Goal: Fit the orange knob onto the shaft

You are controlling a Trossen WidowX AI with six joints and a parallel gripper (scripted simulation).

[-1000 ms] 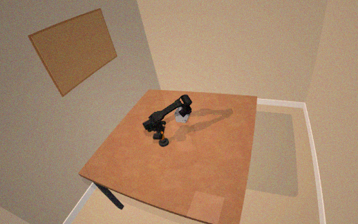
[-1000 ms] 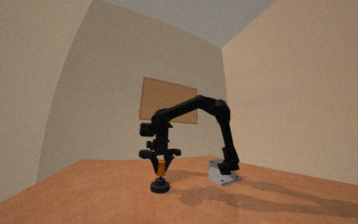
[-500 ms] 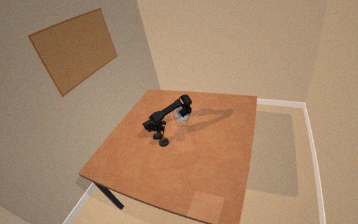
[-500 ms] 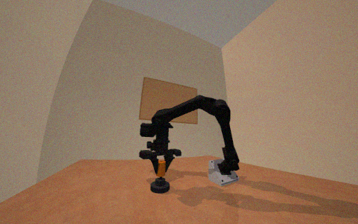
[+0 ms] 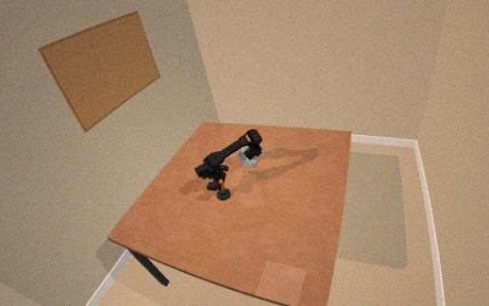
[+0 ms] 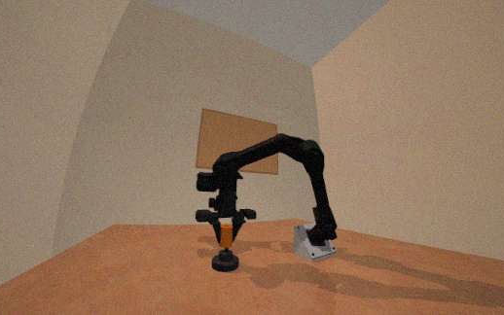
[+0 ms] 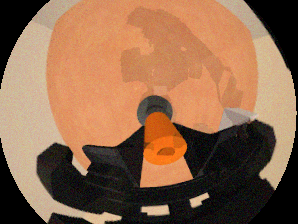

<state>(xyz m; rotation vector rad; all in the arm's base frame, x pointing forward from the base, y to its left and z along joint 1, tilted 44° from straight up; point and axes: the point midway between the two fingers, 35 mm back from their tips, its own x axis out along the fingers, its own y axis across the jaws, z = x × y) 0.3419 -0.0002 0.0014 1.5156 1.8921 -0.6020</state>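
Now: the orange knob 2 cm above my gripper tip. From my gripper tip the other things lie so: round dark pedestal: 4 cm below.
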